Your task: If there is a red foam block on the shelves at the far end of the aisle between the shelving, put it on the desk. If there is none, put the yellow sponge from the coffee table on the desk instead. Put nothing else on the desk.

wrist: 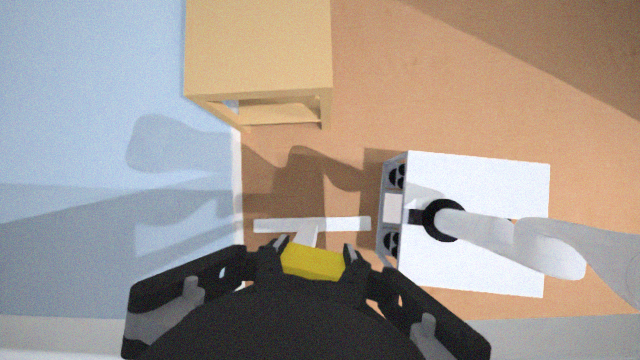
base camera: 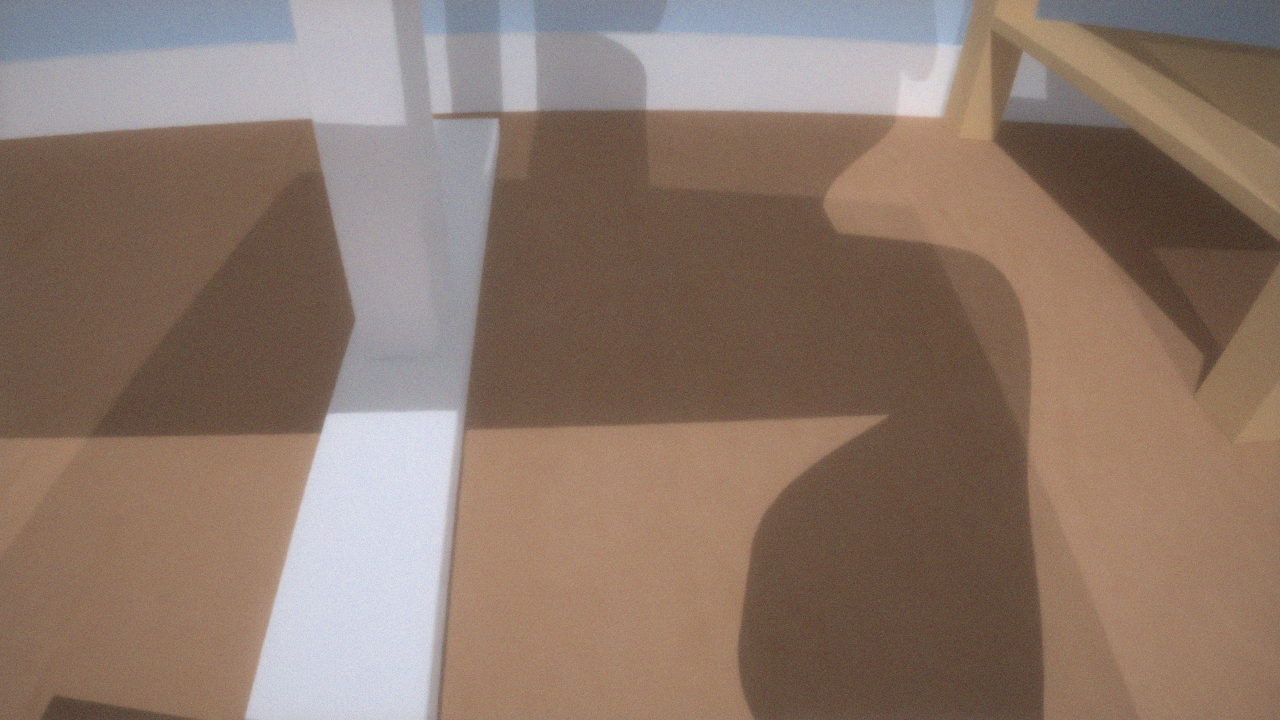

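Pixels of known places: gripper, fingertip midpoint: (wrist: 315,249); arm's base, origin of the base link: (wrist: 446,220).
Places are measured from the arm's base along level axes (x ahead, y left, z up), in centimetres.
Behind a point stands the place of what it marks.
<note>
My gripper (wrist: 315,249) @(x 45.6, y -1.8, z 47.0 cm) is shut on the yellow sponge (wrist: 312,264) @(x 45.6, y -1.9, z 50.4 cm), low in the middle of the wrist view. The sponge sits crosswise between the fingertips, with floor and a white desk foot showing beyond it. A pale strip of the desk top (wrist: 55,336) @(x 59.7, y 2.3, z 54.3 cm) crosses the bottom of the wrist view, partly hidden behind the gripper. The desk's white leg (base camera: 380,214) @(x 47.5, y 14.5, z -26.6 cm) and its long foot (base camera: 371,555) (wrist: 345,223) stand on the floor, left of centre in the base view. A red foam block does not show in either view.
A light wooden table (base camera: 1136,102) @(x 71.5, y -41.0, z -24.7 cm) (wrist: 260,45) @(x 74.2, y -57.0, z 5.3 cm) stands by the blue wall (wrist: 75,75) @(x 102.3, y -26.6, z 30.8 cm), on the right in the base view. My white base (wrist: 480,185) @(x -12.8, y -14.3, z -1.4 cm) is right of centre in the wrist view, beside the desk foot. Arm shadows fall on the floor and wall.
</note>
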